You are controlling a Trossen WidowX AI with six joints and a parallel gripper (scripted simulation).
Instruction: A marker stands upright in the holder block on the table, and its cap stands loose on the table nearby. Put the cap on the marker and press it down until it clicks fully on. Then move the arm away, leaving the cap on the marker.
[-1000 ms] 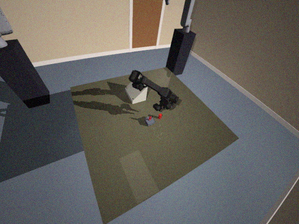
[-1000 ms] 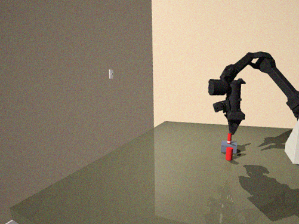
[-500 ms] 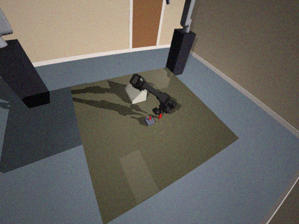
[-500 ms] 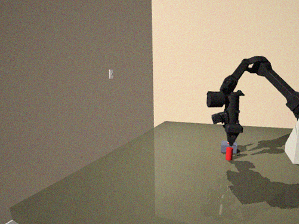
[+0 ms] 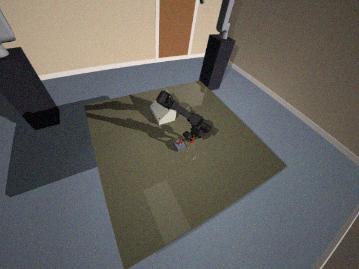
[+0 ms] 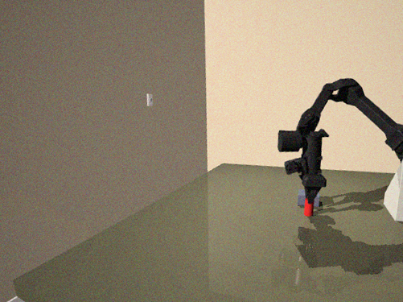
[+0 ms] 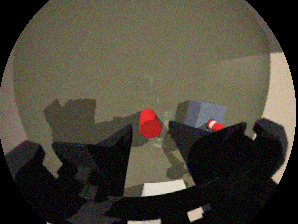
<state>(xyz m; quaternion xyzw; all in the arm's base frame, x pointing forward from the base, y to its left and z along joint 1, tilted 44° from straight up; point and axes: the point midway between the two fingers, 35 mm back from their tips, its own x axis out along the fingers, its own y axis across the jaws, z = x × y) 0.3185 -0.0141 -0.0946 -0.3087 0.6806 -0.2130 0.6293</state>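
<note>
Right now my gripper tip is 20 mm above the red cap. From my gripper tip the other things lie so: grey holder block: 120 mm to the right, 30 mm below.
</note>
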